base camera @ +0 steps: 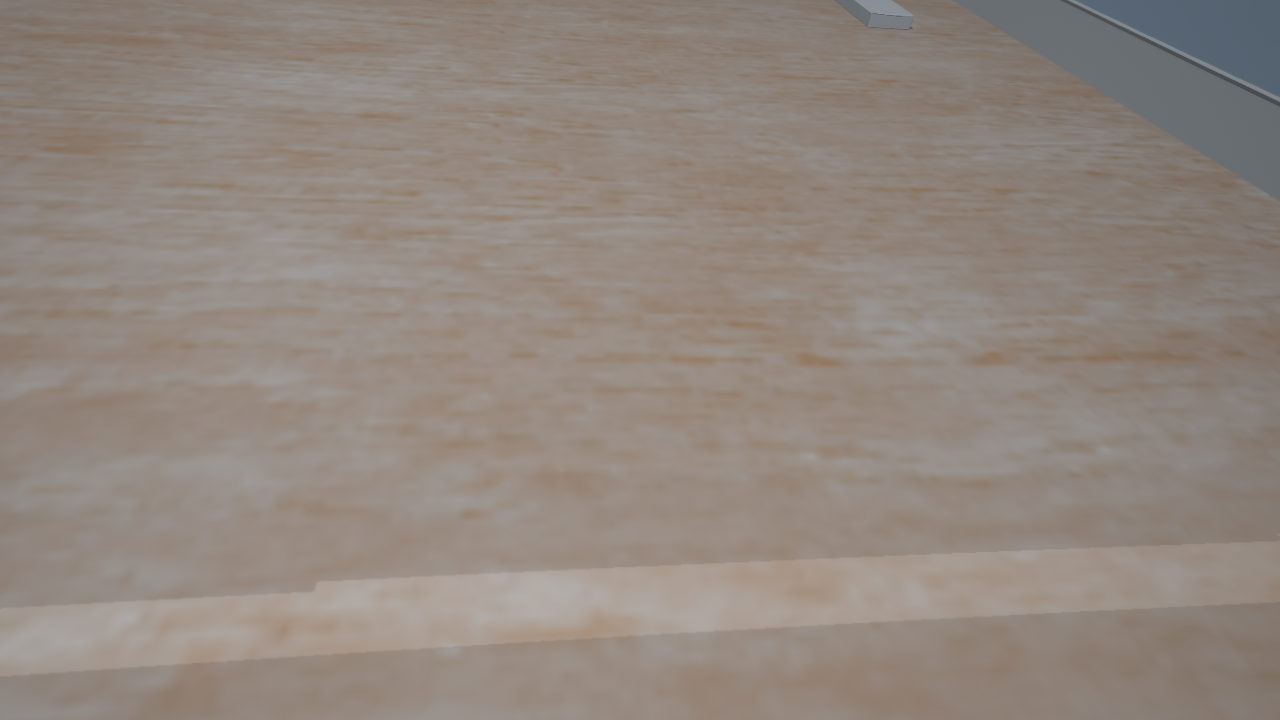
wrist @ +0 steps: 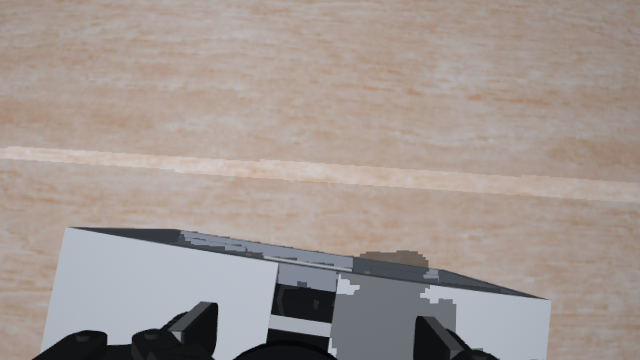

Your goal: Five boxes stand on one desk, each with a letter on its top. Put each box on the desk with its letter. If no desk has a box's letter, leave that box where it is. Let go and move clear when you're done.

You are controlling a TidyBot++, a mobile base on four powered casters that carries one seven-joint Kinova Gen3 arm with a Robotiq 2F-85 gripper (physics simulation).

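My gripper is open in the wrist view, with its two black fingers wide apart at the bottom edge and no box between them. Under the fingers is a pale, box-shaped body with a dark gap down its middle, which looks like my own base. None of the five lettered boxes and no desk top shows in either view, so no letter can be read. The gripper does not show in the base camera view.
Wood-patterned floor stretches ahead, with a lighter strip across it. The end of a low pale bar lies on the floor at the top, right of centre. A grey wall runs along the right.
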